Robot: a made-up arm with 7 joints.
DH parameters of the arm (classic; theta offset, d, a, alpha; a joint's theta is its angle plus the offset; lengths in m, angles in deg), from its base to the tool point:
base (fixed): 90 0.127 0 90
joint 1: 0 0.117 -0.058 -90
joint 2: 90 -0.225 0.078 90
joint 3: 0 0.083 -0.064 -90
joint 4: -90 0.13 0.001 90
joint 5: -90 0.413 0.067 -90
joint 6: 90 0.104 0.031 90
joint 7: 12.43 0 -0.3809 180
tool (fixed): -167.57 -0.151 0 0
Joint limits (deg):
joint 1: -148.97..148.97
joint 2: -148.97..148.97
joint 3: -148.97..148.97
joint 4: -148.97..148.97
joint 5: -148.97..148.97
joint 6: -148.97..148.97
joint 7: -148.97..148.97
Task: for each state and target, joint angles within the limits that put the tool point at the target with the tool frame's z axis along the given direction. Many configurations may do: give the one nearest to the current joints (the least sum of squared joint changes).
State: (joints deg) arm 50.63 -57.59 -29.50 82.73 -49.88 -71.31 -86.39
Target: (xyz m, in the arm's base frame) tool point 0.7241 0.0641 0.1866 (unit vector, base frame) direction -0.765 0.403 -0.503
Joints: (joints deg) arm 78.00 -36.72 -65.36 79.77 -74.44 -61.60 -136.10
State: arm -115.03 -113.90 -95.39 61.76 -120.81 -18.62 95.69
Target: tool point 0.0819 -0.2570 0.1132 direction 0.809 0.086 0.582
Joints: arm -148.97 -75.31 -94.10 55.72 -123.81 16.87 148.97
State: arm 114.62 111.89 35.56 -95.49 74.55 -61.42 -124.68
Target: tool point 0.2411 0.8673 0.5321 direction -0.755 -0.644 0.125
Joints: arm 109.19 115.84 92.90 -70.61 32.94 -44.74 -109.34
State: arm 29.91 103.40 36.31 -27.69 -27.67 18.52 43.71
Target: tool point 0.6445 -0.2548 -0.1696 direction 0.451 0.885 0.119
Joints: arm 6.61 73.67 40.52 -63.86 -41.75 29.19 26.14
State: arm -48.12 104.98 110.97 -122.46 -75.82 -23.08 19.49
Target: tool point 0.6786 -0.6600 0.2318 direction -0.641 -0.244 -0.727
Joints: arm -64.03 63.52 107.68 -78.64 -59.34 -45.50 -2.62
